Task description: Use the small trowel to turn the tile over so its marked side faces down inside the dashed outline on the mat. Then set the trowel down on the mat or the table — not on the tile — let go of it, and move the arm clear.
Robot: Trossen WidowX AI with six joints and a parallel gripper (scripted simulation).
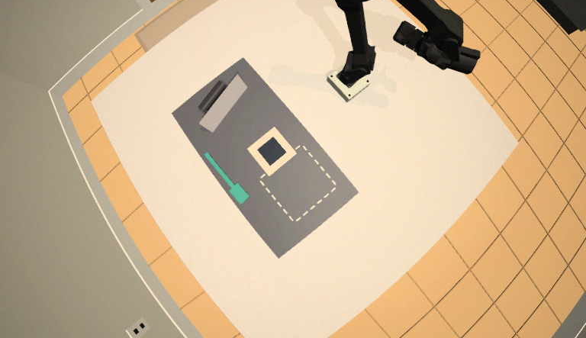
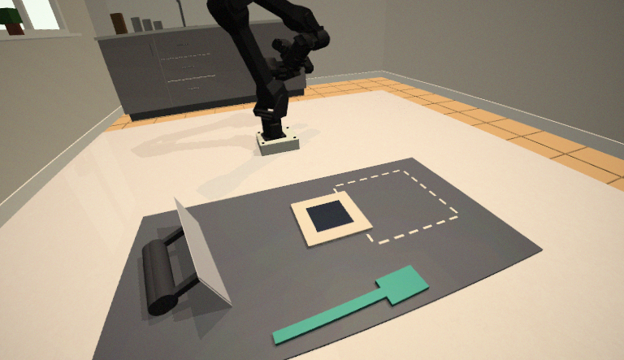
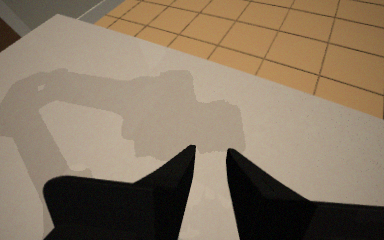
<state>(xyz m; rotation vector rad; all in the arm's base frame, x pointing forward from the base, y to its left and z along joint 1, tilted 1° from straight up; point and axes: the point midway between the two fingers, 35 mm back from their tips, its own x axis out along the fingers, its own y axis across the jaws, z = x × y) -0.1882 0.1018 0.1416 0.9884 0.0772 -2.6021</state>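
The tile lies 580 mm ahead of my gripper tip, 140 mm below it and 90 mm to the right of it. Round my gripper tip: grey mat: 610 mm ahead, 160 mm below, 120 mm to the right; green trowel: 750 mm ahead, 140 mm below, 110 mm to the right.
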